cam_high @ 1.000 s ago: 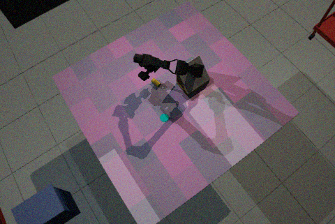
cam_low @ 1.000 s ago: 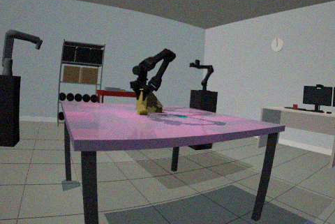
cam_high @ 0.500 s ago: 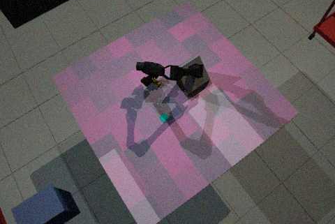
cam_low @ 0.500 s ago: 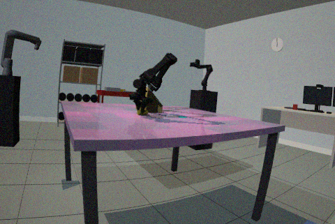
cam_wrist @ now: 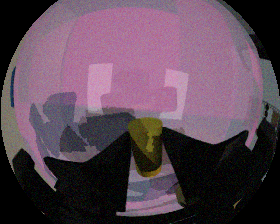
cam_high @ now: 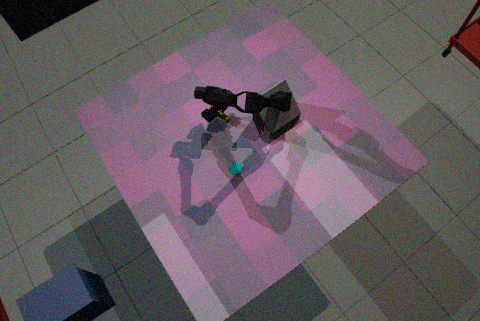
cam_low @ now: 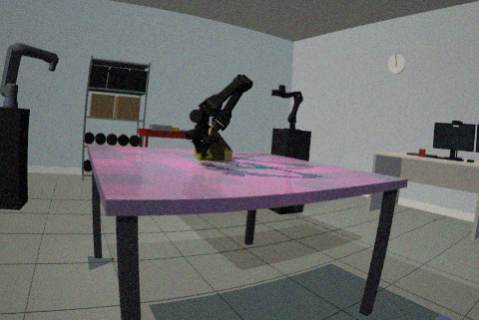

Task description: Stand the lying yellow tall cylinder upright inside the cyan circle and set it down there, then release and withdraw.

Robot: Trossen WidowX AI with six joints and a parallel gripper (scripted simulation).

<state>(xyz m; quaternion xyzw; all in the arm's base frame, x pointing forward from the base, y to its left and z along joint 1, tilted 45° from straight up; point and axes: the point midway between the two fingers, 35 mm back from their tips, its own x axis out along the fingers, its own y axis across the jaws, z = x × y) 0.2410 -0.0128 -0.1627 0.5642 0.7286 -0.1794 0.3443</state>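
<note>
Right now the cyan circle is 28 cm to the left of my gripper tip, 7 cm ahead of it and 3 cm below it. Round my gripper tip: yellow tall cylinder: 2 cm to the left, 1 cm behind.
</note>
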